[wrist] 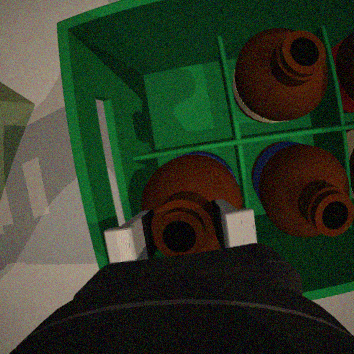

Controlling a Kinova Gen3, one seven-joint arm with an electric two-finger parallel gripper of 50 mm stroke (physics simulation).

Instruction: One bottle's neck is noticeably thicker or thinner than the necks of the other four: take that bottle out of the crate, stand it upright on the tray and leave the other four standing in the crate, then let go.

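Places are measured from the arm's base along level axes (x back, y left, z down), in metres.
Pixels of known places: gripper, fingertip midpoint: (184,222).
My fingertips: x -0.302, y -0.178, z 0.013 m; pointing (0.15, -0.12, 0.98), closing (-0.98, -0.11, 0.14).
For each thing: its top centre in the pictures, then the offset to it from my fingertips. "pt": a spot on its surface instead.
- green crate, surface spot: (80,150) pt dz -0.024, dx +0.040, dy +0.058 m
- second brown bottle with a blue label, middle of its top: (334,215) dz -0.011, dx -0.088, dy -0.015 m
- third brown bottle with a whitish label, middle of its top: (304,51) dz -0.011, dx -0.092, dy +0.079 m
- held bottle, surface spot: (180,110) pt dz +0.144, dx +0.002, dy +0.080 m
My gripper (184,222) is shut on the neck of a brown bottle with a blue label (192,180), at the lower middle of the view; the bottle stands in the near left compartment of the green crate (80,150). A second brown bottle with a blue label (295,185) stands in the compartment to its right. A third brown bottle with a whitish label (265,80) stands in the compartment behind that one. Parts of other bottles show at the right edge, one with a red label (345,95). The tray does not show.
The crate's compartment behind the held bottle (180,110) holds no bottle. Thin green dividers (185,150) stand between the compartments. The crate's left wall has a handle slot. An olive-green object (12,120) shows at the left edge, outside the crate.
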